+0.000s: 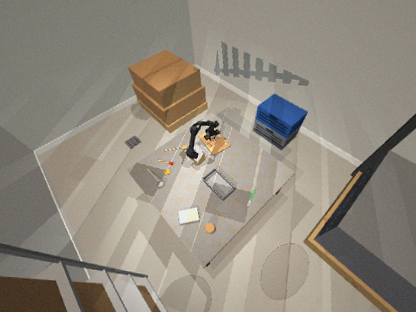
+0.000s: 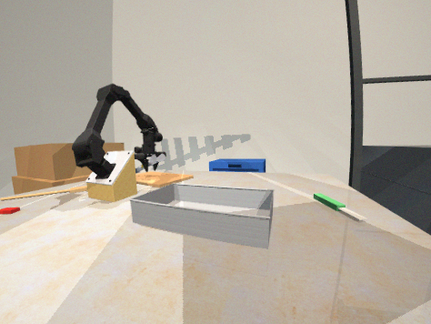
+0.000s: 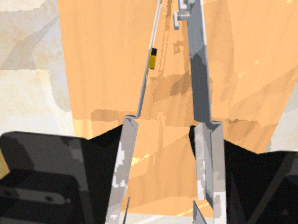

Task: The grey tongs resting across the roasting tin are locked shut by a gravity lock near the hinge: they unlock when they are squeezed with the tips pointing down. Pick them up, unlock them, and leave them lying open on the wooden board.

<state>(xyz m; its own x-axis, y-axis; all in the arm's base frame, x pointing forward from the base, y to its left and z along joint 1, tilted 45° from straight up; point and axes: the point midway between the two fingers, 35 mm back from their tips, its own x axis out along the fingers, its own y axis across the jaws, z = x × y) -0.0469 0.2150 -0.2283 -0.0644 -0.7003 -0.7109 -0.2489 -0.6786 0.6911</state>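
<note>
The wooden board is 4 cm below my gripper tip and 2 cm to the left of it. The rest, counted from my gripper tip: green-handled tool: 77 cm ahead, 28 cm to the right, 4 cm below; red brush: 56 cm to the right, 18 cm behind, 4 cm below; grey roasting tin: 44 cm ahead, 38 cm to the right, 2 cm below.
</note>
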